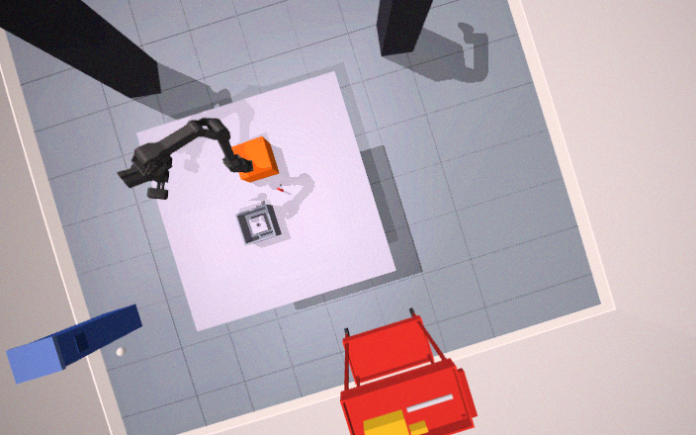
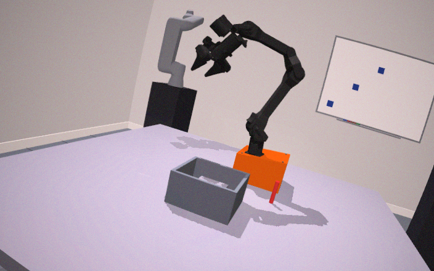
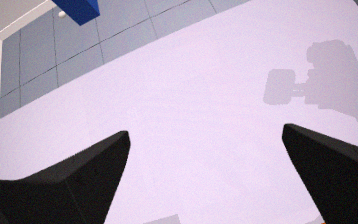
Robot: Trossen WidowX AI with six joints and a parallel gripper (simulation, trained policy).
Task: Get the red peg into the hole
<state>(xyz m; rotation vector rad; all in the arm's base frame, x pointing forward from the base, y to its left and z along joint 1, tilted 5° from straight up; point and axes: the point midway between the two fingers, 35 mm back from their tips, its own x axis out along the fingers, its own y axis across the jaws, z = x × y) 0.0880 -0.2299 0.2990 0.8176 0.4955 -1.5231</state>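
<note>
Right now the red peg is 42 cm to the left of my gripper tip, 32 cm below it and 6 cm ahead of it. The rest, counted from my gripper tip: grey box: 33 cm below, 26 cm to the left, 25 cm ahead.
</note>
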